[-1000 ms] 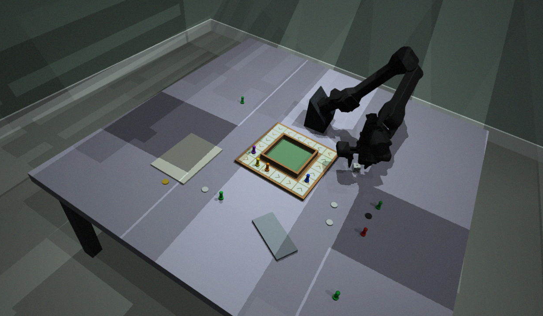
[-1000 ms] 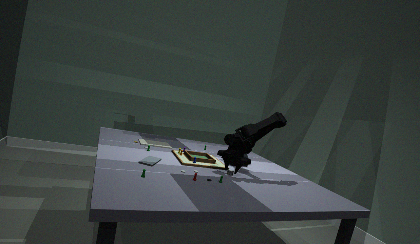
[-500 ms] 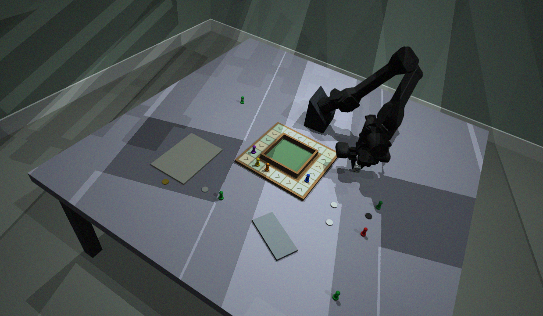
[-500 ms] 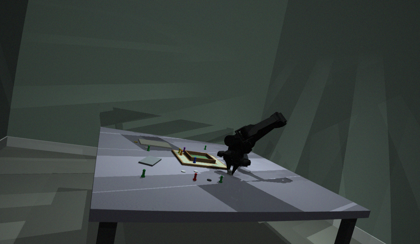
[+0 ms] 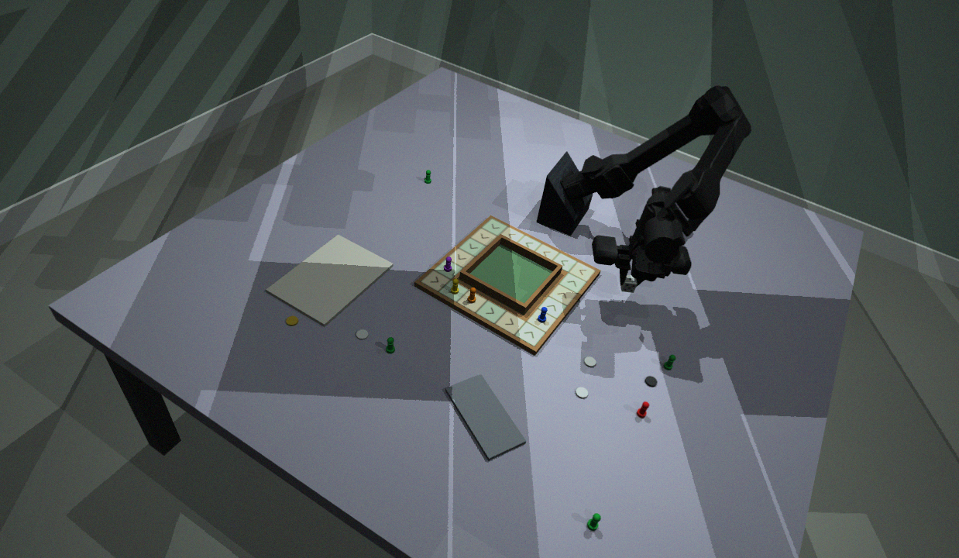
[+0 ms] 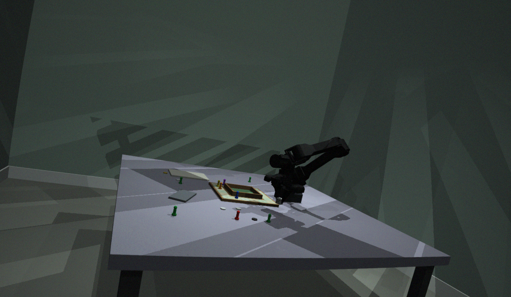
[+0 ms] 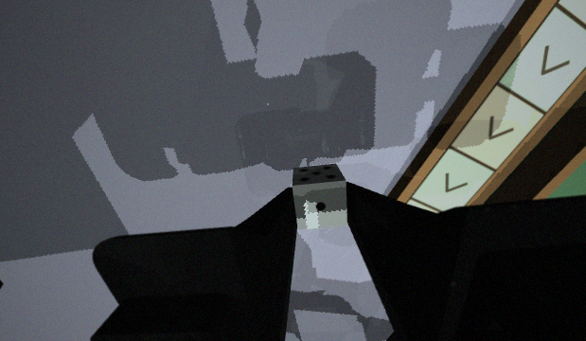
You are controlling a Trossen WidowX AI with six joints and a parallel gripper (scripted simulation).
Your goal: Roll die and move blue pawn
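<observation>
The blue pawn lies 160 mm ahead of my gripper tip, 110 mm to the right of it and 20 mm below it. From my gripper tip the other things lie so: red pawn 240 mm ahead, 140 mm to the left, 30 mm below; then orange pawn 210 mm ahead, 250 mm to the right, 20 mm below; then white die right at my gripper tip.
</observation>
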